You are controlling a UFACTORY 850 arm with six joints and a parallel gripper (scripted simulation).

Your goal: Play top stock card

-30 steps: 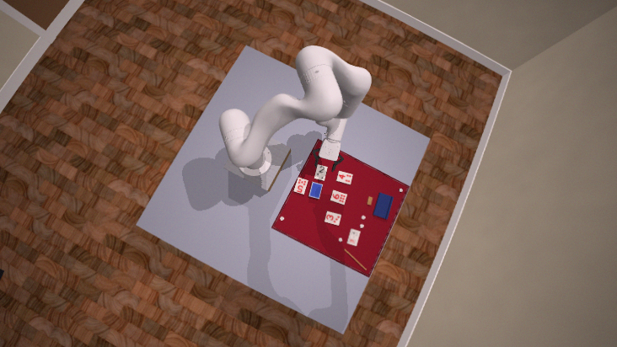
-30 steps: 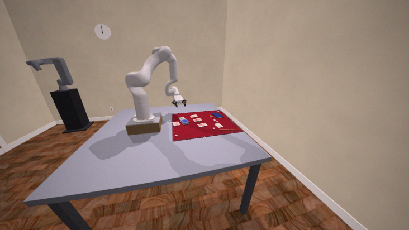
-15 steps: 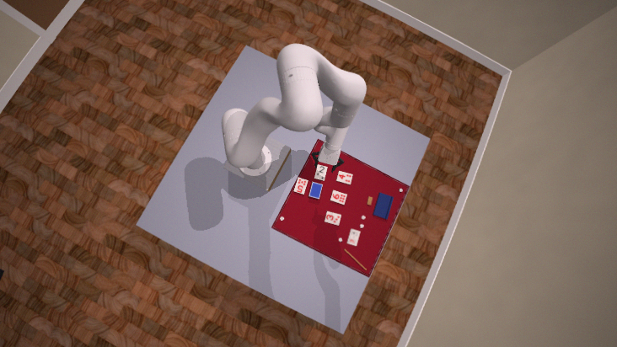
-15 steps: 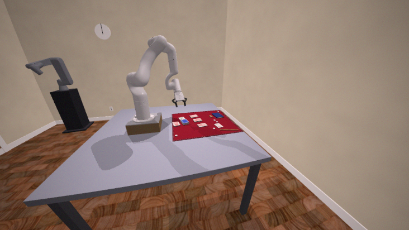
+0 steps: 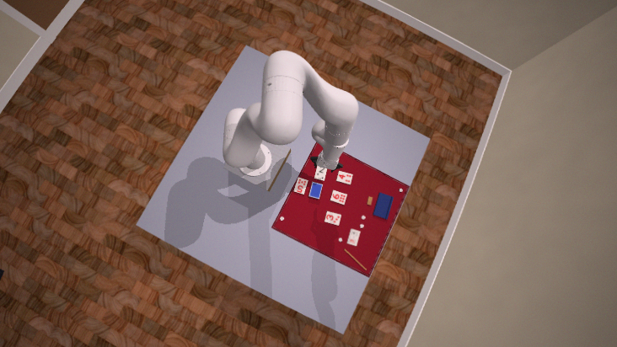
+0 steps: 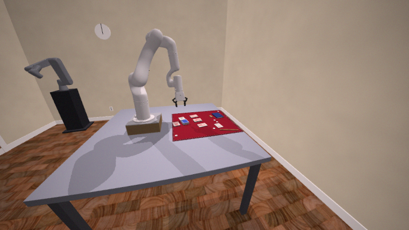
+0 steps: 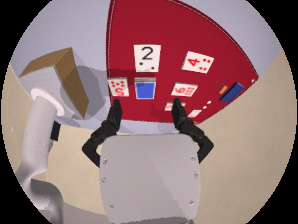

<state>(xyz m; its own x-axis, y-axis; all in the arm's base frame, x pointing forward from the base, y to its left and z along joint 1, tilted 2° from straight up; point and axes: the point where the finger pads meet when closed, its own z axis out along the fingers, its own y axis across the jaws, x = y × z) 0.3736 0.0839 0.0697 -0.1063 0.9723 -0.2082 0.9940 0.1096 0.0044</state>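
Now: hand 15 cm above the card, 12 cm to the left of it and 8 cm past it. Also, from my hand: pencil (41 cm to the right, 37 cm ahead, 15 cm below); red card cloth (20 cm ahead, 17 cm below, 15 cm to the right).
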